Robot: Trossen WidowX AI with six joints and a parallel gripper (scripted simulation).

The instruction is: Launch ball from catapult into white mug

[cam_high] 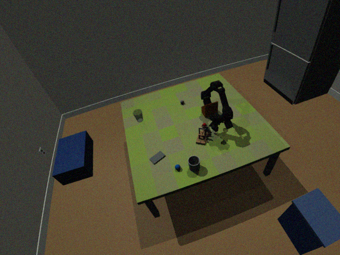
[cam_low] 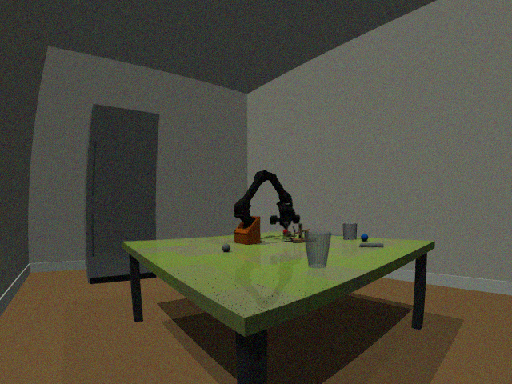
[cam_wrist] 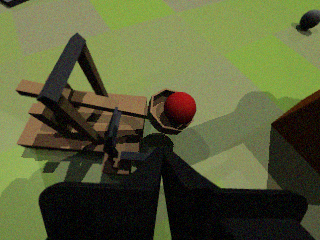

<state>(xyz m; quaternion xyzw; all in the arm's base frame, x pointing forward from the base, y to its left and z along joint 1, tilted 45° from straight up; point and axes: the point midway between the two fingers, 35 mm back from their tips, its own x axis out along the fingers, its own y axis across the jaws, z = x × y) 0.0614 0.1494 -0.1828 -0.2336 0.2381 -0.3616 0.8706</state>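
The red ball lies 4 cm to the right of my gripper tip, 3 cm ahead of it and 1 cm below it. Also, from my gripper tip: mug 31 cm to the left, 25 cm ahead, 4 cm below; then wooden catapult 5 cm ahead, 2 cm to the left, 2 cm below; then blue ball 38 cm ahead, 28 cm to the left, 5 cm below.
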